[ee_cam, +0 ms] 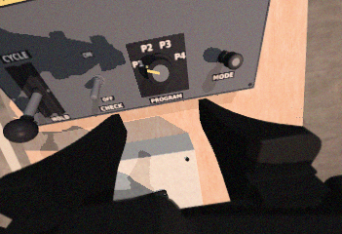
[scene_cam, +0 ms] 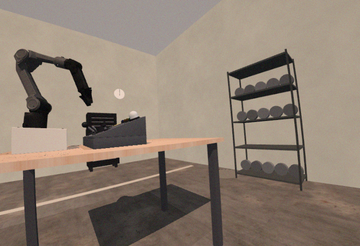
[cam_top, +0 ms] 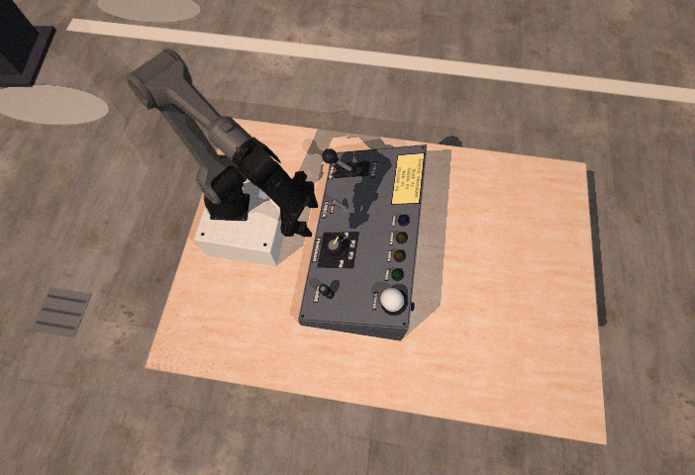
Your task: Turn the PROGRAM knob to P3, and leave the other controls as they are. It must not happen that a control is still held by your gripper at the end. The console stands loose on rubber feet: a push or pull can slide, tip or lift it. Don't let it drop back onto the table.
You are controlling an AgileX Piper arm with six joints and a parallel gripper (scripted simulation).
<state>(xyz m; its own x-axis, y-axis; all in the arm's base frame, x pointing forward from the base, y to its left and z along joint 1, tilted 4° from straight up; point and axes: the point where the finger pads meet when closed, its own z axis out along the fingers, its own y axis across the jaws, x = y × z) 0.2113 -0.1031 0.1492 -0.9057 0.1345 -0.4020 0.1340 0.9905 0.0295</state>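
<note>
My hand is 60 mm short of the black program knob and 140 mm above it. The rest, counted from my hand: mode switch: 30 mm ahead, 130 mm to the right, 140 mm below; check toggle: 60 mm ahead, 110 mm to the left, 140 mm below; cycle lever: 60 mm ahead, 230 mm to the left, 130 mm below.
</note>
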